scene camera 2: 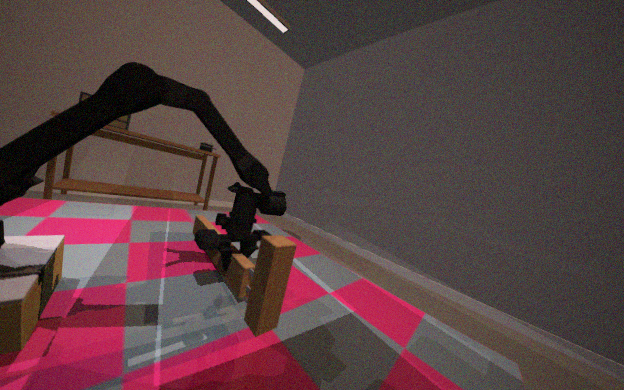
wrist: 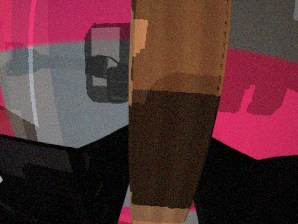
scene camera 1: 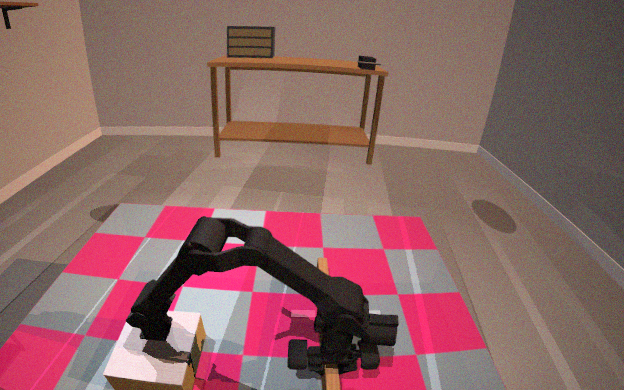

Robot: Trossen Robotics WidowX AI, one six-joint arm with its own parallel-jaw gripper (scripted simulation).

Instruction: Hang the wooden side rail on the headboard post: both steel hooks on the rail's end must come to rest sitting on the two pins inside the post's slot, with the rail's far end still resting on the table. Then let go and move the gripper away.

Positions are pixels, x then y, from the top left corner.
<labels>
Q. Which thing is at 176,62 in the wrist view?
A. A wooden side rail.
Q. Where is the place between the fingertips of the gripper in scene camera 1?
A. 328,373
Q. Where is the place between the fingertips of the gripper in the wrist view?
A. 161,128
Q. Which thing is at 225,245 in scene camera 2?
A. The gripper.
</labels>
